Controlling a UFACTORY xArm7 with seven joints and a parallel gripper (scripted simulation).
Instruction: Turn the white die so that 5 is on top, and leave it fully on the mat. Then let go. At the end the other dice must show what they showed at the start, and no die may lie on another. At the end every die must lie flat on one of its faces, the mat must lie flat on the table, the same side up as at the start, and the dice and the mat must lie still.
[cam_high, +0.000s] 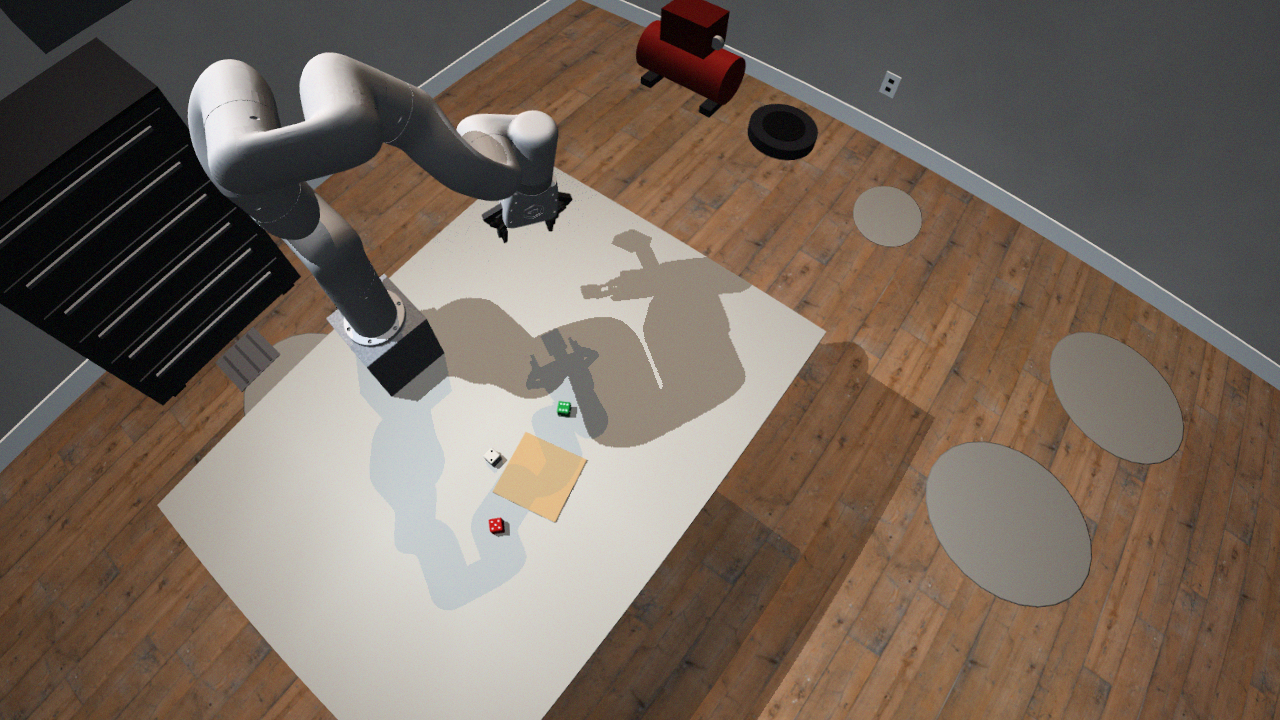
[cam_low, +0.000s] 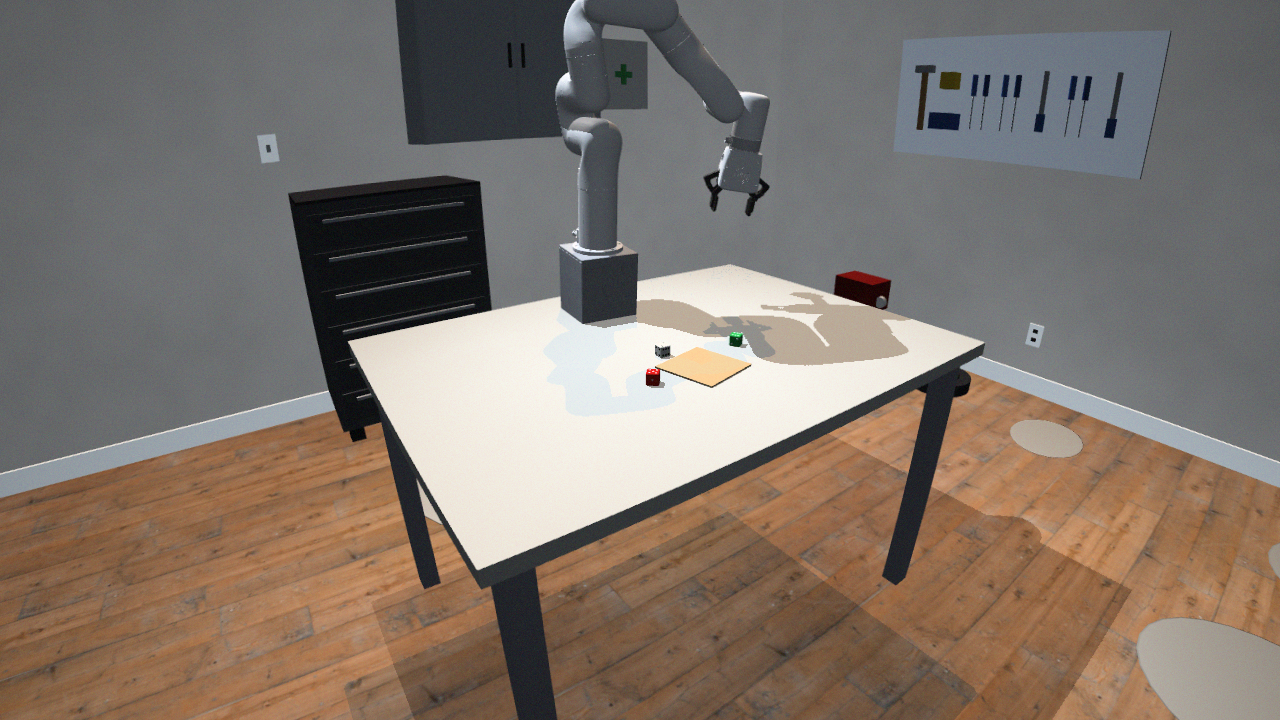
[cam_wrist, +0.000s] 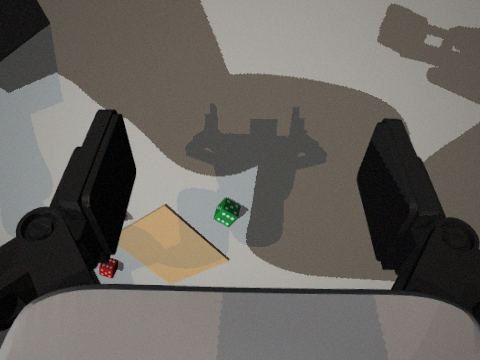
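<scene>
My gripper is now 19 cm short of the red die, 48 cm to the left of it and 25 cm above it. Also, from my hand: white die 11 cm ahead, 37 cm to the right, 25 cm below; then green die 18 cm ahead, 21 cm to the right, 25 cm below; then tan mat 21 cm ahead, 35 cm to the right, 26 cm below.
</scene>
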